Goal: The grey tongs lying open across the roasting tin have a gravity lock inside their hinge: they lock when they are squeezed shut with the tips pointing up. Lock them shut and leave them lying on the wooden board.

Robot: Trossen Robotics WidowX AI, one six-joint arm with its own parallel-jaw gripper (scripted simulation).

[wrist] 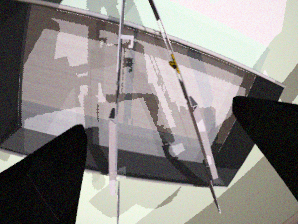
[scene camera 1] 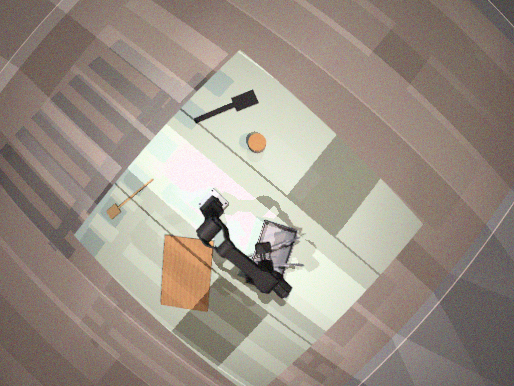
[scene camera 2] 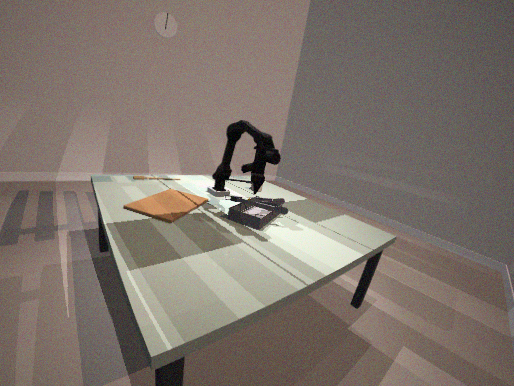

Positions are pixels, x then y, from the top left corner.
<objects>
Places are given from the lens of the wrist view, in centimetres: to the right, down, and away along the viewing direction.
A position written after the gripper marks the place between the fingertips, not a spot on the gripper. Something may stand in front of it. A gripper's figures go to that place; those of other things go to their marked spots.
gripper (wrist: 161, 117): 1, 0, 10
roasting tin (wrist: 157, 143): 1, 4, 25
</objects>
